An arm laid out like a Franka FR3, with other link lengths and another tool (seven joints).
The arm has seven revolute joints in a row. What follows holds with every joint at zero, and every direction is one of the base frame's.
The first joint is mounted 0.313 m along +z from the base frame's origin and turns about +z.
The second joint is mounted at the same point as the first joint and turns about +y.
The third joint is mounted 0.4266 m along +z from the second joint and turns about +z.
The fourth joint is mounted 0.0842 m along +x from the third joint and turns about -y.
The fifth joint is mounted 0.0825 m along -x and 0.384 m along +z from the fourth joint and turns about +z.
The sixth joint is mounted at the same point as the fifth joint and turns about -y.
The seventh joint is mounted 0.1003 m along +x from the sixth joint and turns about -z.
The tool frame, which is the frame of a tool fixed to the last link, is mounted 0.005 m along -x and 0.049 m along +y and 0.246 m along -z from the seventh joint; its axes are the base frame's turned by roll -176.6, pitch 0 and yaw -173.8 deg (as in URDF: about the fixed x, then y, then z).
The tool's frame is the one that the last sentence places.
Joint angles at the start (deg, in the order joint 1, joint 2, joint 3, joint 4, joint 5, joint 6, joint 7):
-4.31 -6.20 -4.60 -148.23 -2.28 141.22 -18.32
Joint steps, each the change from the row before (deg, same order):
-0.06 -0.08 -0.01 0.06 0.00 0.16 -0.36
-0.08 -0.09 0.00 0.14 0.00 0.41 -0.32
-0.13 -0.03 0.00 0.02 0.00 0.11 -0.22
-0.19 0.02 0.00 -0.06 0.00 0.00 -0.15
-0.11 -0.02 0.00 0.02 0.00 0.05 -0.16
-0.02 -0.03 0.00 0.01 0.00 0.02 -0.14
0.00 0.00 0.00 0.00 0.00 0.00 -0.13
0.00 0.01 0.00 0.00 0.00 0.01 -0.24
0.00 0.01 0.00 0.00 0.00 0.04 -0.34
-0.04 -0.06 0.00 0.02 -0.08 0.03 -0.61
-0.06 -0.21 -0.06 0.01 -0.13 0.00 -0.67
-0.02 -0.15 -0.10 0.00 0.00 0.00 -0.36
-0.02 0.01 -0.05 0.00 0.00 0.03 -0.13
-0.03 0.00 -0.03 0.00 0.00 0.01 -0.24
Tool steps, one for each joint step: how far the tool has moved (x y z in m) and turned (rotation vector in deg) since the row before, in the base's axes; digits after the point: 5 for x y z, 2 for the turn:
0.00097 -0.00077 0.00120 -0.03 -0.29 0.29
0.00276 -0.00108 0.00215 -0.08 -0.63 0.25
0.00044 -0.00110 0.00051 -0.02 -0.16 0.09
-0.00074 -0.00134 -0.00055 0.01 0.08 -0.04
0.00022 -0.00091 0.00035 -0.01 -0.09 0.05
0.00008 -0.00021 0.00032 -0.01 -0.06 0.12
-0.00011 -0.00003 0.00000 0.00 0.00 0.13
-0.00016 -0.00007 -0.00006 0.00 0.00 0.24
-0.00012 -0.00011 -0.00002 -0.01 -0.02 0.34
-0.00022 -0.00063 0.00058 -0.06 -0.09 0.63
-0.00040 -0.00129 0.00155 -0.10 -0.19 0.65
-0.00020 -0.00098 0.00110 -0.01 -0.14 0.24
-0.00003 -0.00056 -0.00003 0.00 -0.02 0.06
-0.00018 -0.00051 0.00001 0.00 -0.01 0.18

